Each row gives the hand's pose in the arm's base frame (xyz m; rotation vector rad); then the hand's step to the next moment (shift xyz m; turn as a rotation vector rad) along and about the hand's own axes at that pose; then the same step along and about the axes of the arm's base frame.
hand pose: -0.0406 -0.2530 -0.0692 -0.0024 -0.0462 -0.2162
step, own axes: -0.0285 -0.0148 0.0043 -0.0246 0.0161 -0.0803
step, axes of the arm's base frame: -0.0312 -0.0083 0.0029 -0.0169 0.0204 -0.0813
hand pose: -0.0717 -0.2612 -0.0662 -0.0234 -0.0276 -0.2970
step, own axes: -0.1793 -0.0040 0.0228 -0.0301 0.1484 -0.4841
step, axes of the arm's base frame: -0.1731 0.0492 0.0174 0.0262 0.1375 -0.4875
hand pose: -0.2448 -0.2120 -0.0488 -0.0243 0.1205 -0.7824
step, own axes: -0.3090 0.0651 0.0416 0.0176 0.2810 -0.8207
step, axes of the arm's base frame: -0.1666 0.2629 0.0676 0.1133 0.2057 -0.8353
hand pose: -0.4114 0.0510 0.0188 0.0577 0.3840 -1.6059
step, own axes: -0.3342 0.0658 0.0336 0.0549 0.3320 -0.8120
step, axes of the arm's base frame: 0.0976 0.3099 0.1075 0.1619 0.1663 -0.8478
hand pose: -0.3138 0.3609 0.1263 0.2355 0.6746 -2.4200
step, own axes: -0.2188 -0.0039 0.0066 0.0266 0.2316 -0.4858
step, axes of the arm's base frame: 0.1724 0.1110 0.0767 0.1216 0.0801 -0.5188
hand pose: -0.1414 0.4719 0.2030 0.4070 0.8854 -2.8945
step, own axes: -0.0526 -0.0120 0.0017 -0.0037 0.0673 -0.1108
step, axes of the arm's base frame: 0.0482 0.0093 0.0224 0.0394 0.0063 -0.1234
